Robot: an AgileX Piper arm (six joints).
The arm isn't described. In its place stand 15 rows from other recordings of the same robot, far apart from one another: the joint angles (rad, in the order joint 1, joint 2, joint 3, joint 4, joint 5, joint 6), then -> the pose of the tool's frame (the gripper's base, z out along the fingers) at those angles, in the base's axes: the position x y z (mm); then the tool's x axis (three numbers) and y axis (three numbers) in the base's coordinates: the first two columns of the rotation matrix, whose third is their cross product.
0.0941 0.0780 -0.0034 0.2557 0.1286 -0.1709 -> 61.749, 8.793, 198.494, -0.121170, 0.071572, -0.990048, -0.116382, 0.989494, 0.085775
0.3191 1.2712 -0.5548 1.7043 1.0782 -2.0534 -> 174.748, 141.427, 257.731, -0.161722, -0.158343, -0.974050, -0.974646, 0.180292, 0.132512
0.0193 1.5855 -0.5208 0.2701 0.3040 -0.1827 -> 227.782, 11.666, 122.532, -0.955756, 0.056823, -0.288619, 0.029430, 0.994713, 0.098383
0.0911 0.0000 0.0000 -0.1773 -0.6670 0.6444 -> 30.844, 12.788, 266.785, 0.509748, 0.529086, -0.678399, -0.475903, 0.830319, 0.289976
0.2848 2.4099 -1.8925 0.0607 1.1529 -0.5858 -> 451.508, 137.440, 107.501, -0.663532, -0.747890, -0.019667, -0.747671, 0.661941, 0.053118
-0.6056 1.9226 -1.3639 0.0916 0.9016 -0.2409 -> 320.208, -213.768, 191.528, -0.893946, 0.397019, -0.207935, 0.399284, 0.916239, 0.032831
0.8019 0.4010 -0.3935 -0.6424 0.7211 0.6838 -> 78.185, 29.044, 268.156, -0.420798, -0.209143, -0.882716, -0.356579, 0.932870, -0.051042
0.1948 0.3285 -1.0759 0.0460 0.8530 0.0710 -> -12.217, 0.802, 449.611, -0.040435, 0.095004, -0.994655, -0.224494, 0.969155, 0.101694
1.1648 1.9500 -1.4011 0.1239 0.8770 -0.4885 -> 148.400, 367.107, 190.947, 0.014904, -0.967829, -0.251168, -0.999878, -0.013272, -0.008187
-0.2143 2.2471 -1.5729 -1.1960 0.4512 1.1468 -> 468.953, -139.854, 141.043, -0.680639, 0.137015, -0.719693, 0.473005, 0.832357, -0.288874
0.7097 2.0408 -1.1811 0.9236 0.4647 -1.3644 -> 280.970, 284.246, 123.644, -0.232453, -0.785001, -0.574229, -0.966410, 0.252964, 0.045396
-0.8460 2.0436 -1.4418 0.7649 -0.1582 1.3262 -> 307.746, -362.478, 217.332, 0.832951, 0.365015, 0.415881, -0.173836, -0.540910, 0.822920
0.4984 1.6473 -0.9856 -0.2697 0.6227 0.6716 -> 285.007, 139.009, 200.707, -0.914026, -0.007522, -0.405587, -0.024491, 0.999027, 0.036666
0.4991 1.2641 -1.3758 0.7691 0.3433 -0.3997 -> 236.847, 153.376, 470.337, -0.266708, 0.223250, -0.937564, -0.616999, 0.707773, 0.344050
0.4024 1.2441 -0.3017 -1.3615 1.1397 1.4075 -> 159.597, -19.962, 188.072, -0.823451, -0.199896, -0.531009, 0.319023, 0.610816, -0.724657
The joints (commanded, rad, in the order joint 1, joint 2, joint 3, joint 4, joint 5, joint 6), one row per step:
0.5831 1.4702 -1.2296 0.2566 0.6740 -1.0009
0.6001 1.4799 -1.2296 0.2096 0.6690 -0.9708
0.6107 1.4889 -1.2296 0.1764 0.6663 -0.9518
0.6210 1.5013 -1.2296 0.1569 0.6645 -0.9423
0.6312 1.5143 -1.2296 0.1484 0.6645 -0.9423
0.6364 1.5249 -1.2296 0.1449 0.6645 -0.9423
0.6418 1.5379 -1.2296 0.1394 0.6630 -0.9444
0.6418 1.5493 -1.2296 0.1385 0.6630 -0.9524
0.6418 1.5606 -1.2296 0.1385 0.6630 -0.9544
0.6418 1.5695 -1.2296 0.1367 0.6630 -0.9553
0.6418 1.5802 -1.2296 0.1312 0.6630 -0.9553
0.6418 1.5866 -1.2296 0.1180 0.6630 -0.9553
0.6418 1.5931 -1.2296 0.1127 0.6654 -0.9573
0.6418 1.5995 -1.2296 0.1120 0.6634 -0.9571
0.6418 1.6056 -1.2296 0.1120 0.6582 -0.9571
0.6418 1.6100 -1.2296 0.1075 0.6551 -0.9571
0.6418 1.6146 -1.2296 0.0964 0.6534 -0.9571
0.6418 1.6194 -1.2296 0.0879 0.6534 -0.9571
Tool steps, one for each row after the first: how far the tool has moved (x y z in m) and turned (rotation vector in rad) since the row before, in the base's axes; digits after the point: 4 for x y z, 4 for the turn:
0.0000 0.0035 -0.0035 -0.0269 -0.0070 0.0016
0.0006 0.0023 -0.0031 -0.0214 -0.0043 0.0018
0.0006 0.0033 -0.0041 -0.0172 0.0020 0.0064
0.0002 0.0037 -0.0044 -0.0144 0.0056 0.0118
0.0006 0.0024 -0.0036 -0.0090 0.0065 0.0059
0.0011 0.0026 -0.0043 -0.0122 0.0051 0.0080
0.0017 0.0012 -0.0039 -0.0112 0.0050 0.0064
0.0016 0.0012 -0.0038 -0.0077 0.0082 0.0016
0.0013 0.0008 -0.0031 -0.0071 0.0057 0.0011
0.0016 0.0008 -0.0037 -0.0107 0.0054 0.0014
0.0013 0.0000 -0.0023 -0.0140 -0.0025 0.0035
0.0009 0.0003 -0.0024 -0.0102 0.0033 0.0033
0.0010 0.0007 -0.0021 -0.0031 0.0032 -0.0002
0.0011 0.0008 -0.0018 -0.0007 0.0006 -0.0006
0.0009 0.0003 -0.0014 -0.0043 -0.0016 0.0010
0.0010 0.0000 -0.0016 -0.0103 -0.0041 0.0031
0.0009 0.0001 -0.0017 -0.0094 -0.0010 0.0025

